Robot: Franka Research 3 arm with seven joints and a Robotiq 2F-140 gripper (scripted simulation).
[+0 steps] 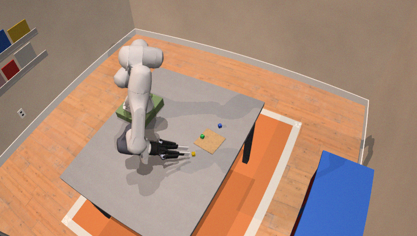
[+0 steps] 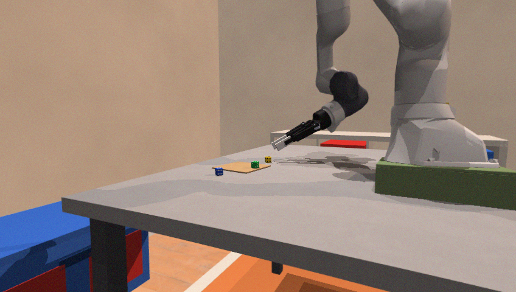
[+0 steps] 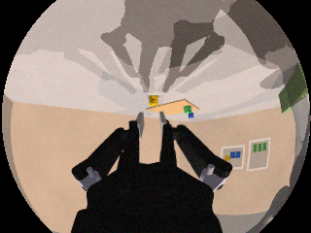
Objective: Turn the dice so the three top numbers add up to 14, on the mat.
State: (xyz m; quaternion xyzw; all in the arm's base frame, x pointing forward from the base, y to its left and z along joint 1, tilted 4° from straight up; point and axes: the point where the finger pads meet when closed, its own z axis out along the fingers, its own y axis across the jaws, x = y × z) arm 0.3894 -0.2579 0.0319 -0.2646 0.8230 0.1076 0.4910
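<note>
Now: the yellow die 6 cm below my hand, 4 cm ahead of it and 3 cm to the left of it. From my hand the other things lie so: tan mat (16 cm to the left, 10 cm ahead, 7 cm below); blue die (28 cm to the left, 13 cm ahead, 6 cm below); green die (17 cm to the left, 6 cm below, 5 cm ahead).
</note>
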